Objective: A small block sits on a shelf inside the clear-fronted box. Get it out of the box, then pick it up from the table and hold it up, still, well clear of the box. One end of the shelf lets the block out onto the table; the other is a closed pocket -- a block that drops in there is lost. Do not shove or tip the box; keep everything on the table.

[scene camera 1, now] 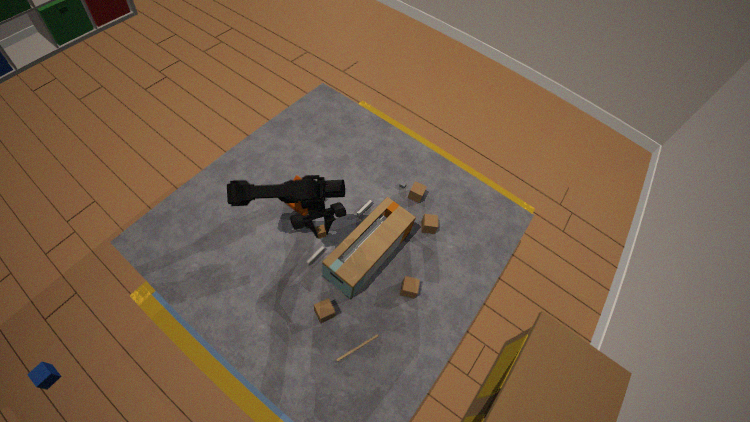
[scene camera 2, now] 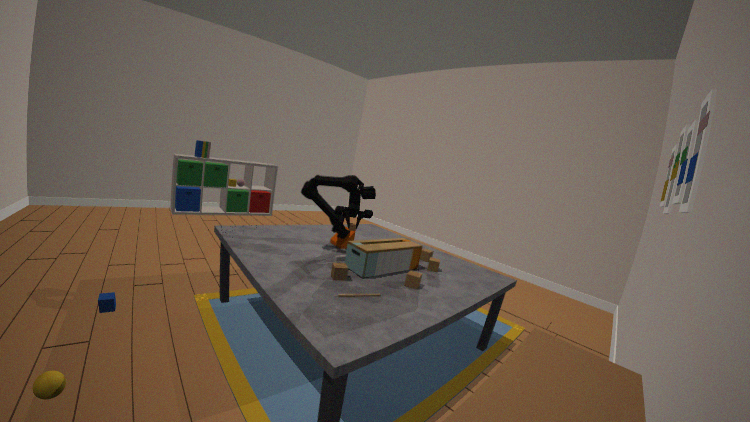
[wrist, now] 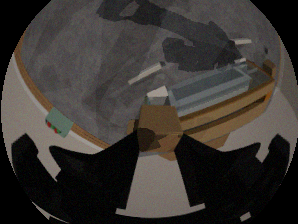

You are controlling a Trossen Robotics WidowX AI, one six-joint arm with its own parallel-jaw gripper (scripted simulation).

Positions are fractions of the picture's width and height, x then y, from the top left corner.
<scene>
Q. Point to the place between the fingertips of my gripper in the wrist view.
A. At 0.53, 0.59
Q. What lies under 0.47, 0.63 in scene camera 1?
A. A long box.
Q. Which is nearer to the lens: the tan block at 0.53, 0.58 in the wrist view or the long box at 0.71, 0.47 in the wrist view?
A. The tan block.
</scene>
